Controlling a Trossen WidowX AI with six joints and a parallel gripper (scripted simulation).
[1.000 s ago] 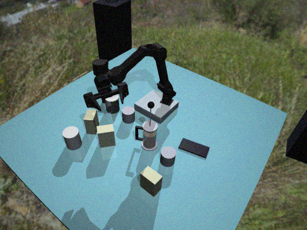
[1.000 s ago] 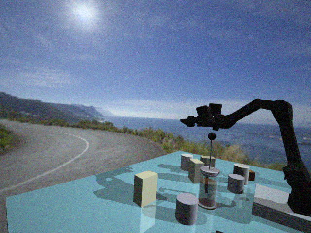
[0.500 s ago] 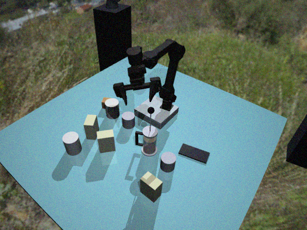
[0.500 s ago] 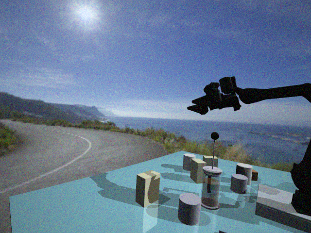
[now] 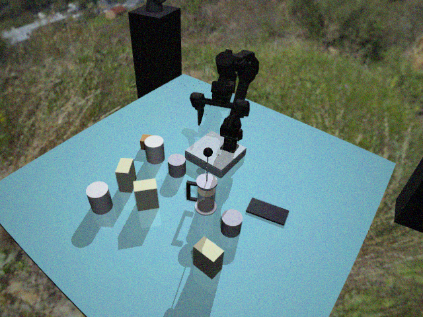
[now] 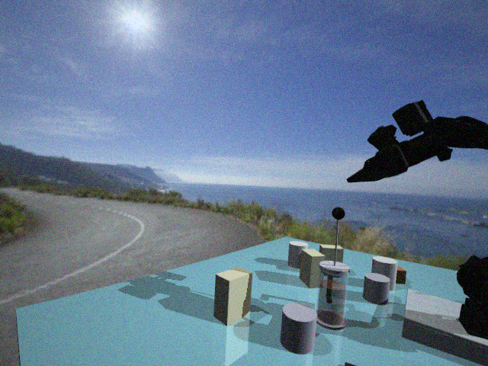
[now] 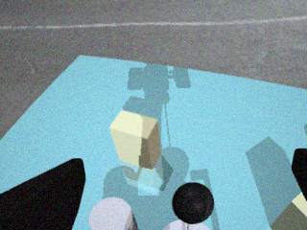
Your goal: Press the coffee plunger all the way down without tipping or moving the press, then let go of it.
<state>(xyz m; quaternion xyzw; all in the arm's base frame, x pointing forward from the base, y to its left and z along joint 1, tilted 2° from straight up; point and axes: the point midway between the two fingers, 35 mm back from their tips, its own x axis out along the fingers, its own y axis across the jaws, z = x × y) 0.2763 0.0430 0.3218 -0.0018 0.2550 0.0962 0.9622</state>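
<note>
Now: gripper tip 3 cm short of the coffee press, 2 cm to the left of it and 22 cm above it. The rest, counted from my gripper tip: dark flat plate (7 cm behind, 21 cm to the left, 36 cm below).
</note>
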